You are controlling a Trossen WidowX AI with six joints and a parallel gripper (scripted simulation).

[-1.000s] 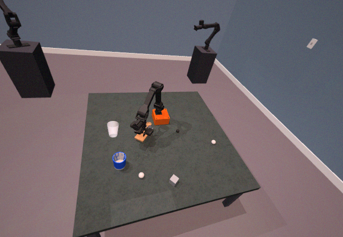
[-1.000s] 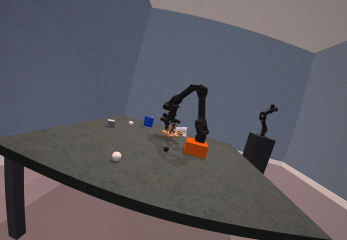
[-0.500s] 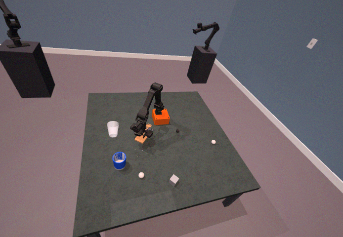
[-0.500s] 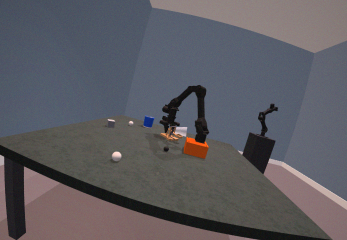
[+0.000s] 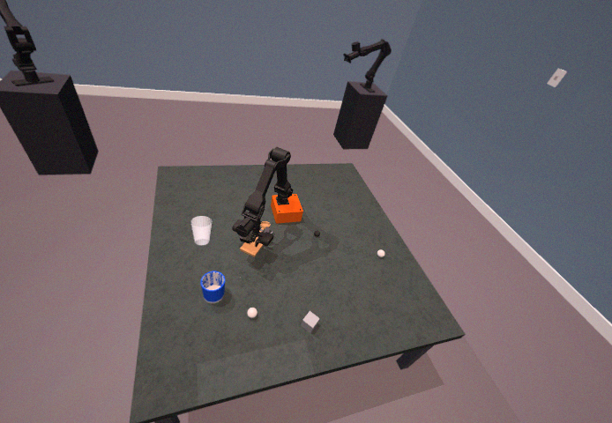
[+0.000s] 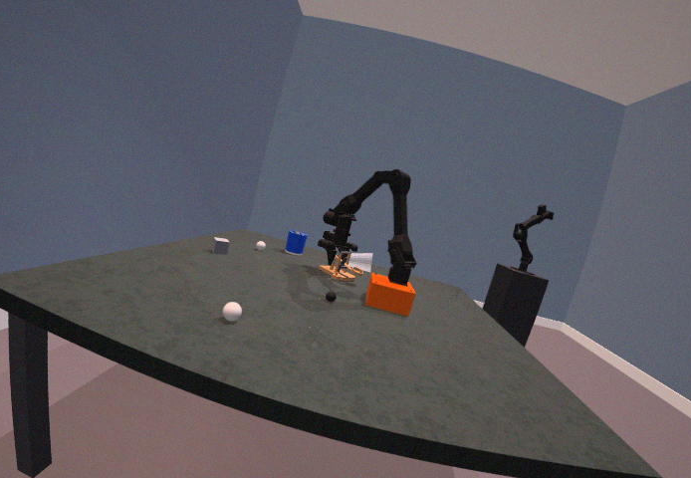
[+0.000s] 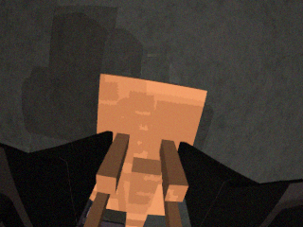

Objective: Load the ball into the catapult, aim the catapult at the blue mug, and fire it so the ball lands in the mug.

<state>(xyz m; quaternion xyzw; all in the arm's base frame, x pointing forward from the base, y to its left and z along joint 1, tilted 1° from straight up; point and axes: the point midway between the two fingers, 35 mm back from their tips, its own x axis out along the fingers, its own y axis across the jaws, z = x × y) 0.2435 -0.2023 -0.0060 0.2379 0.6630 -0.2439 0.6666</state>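
Right now my gripper tip is 350 mm to the right of the black ball, 40 mm past it and 20 mm above it. Round my gripper tip: blue mug 220 mm ahead, 190 mm to the right, 10 mm below; grey cube 430 mm ahead, 170 mm to the left, 10 mm below; wooden catapult 60 mm to the left, 50 mm behind, 20 mm above.
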